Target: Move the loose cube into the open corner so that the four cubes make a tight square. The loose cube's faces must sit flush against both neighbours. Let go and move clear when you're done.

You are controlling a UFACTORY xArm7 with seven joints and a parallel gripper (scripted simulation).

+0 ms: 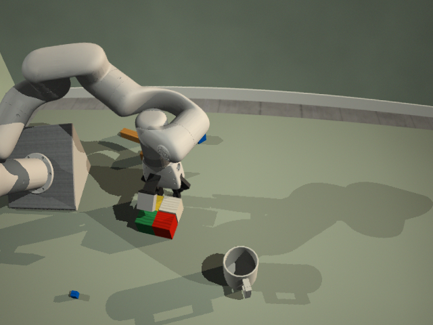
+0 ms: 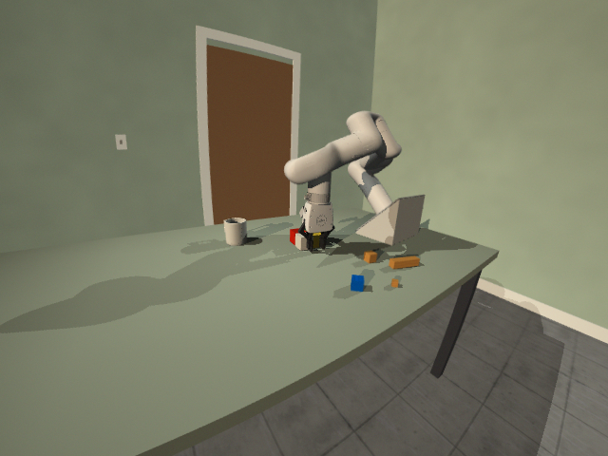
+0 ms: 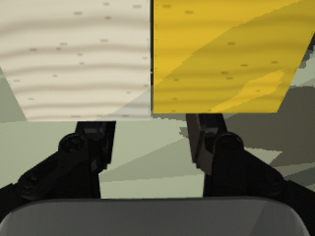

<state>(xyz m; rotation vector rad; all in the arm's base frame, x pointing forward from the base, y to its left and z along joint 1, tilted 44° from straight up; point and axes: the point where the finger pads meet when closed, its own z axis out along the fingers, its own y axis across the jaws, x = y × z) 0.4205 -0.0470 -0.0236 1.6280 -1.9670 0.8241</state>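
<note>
The beige cube is 20 mm ahead of my hand and 50 mm to the right of it. From my hand the other things lie so: long orange block (160 mm behind, 260 mm to the left, 10 mm below); then red cube (100 mm to the right); then yellow cube (30 mm behind, 40 mm to the right).
</note>
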